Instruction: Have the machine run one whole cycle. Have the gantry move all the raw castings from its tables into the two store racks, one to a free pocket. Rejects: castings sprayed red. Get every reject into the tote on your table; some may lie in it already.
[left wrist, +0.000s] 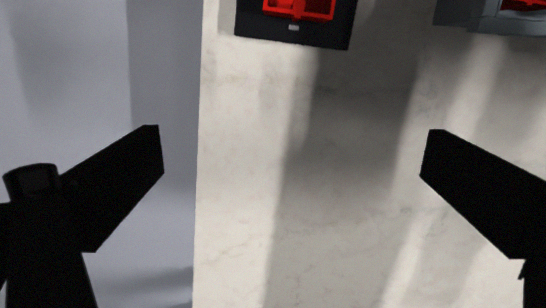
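A red casting sits on a black block at the top of the left wrist view; the view's upper edge cuts both off. At the top right corner part of the grey tote shows, with part of a red casting inside it. My left gripper is open, its two black fingers wide apart with nothing between them. It is over the pale table, with the black block and the tote beyond its fingertips. My right gripper is not in view. The gantry, its tables, the machine and the store racks do not show.
The pale marbled table has its edge running down the left part of the view. Beyond that edge lies a grey surface, lower or further off. Broad soft shadows cross the table under the fingers.
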